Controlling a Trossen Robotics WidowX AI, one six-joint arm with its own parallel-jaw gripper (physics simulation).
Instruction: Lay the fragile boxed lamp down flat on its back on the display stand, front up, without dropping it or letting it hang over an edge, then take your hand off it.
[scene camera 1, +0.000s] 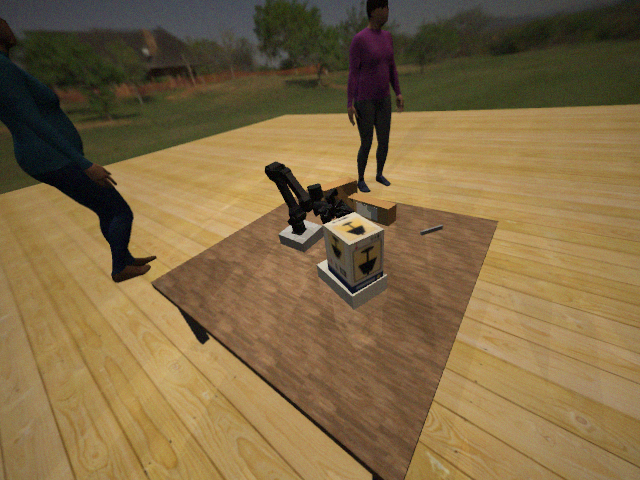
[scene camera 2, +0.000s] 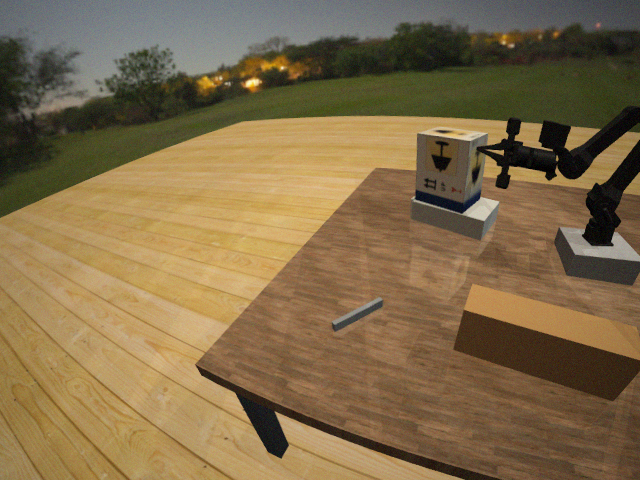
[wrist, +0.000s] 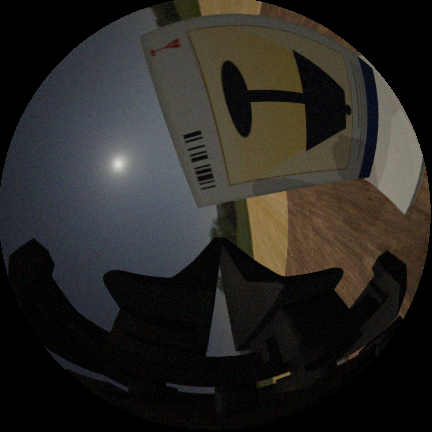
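There's a stand here, and the spot on the stand (wrist: 390, 173) is the same spot as the stand's (scene camera 2: 474, 213).
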